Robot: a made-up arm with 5 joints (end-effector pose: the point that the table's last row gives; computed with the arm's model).
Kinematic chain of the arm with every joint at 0, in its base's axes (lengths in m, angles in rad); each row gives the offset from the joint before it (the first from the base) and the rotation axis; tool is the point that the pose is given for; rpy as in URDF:
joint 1: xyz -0.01 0 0.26 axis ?
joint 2: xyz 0 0.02 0.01 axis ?
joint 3: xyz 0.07 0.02 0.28 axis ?
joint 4: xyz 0.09 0 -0.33 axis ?
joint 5: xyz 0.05 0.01 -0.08 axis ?
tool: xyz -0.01 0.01 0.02 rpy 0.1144 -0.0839 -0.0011
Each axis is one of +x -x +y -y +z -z.
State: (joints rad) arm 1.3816 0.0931 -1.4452 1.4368 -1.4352
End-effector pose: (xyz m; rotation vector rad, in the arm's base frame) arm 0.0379 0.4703 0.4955 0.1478 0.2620 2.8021
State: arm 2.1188 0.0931 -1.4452 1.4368 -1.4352
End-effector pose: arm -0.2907 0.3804 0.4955 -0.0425 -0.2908 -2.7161
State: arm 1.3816 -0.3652 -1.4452 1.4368 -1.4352
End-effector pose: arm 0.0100 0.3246 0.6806 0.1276 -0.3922 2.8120
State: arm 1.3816 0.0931 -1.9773 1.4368 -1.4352
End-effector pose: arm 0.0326 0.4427 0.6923 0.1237 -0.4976 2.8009
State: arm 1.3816 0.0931 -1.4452 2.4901 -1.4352
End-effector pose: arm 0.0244 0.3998 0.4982 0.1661 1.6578 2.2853
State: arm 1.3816 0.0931 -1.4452 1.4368 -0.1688
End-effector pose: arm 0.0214 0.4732 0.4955 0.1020 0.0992 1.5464
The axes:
joint 1: +z
joint 2: +y
joint 3: +y
joint 4: +y
joint 5: -z

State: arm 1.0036 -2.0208 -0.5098 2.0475 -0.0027
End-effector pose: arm -0.1163 -0.0552 0.4986 0.3864 -0.4631 1.0086
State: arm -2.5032 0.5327 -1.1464 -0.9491 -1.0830
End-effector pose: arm -0.4054 -0.3505 0.2937 -1.5722 0.2501 -1.0287
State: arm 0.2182 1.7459 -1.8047 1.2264 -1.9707
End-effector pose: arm 0.3092 0.1086 -0.2365 1.2208 0.9679 1.8015
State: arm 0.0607 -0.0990 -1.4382 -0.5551 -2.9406
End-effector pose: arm 0.3850 0.0623 0.7144 -2.4946 -0.2515 1.6194
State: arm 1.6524 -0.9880 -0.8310 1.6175 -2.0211
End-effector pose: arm -0.0595 0.1554 0.6011 -0.0181 0.0887 -2.6021
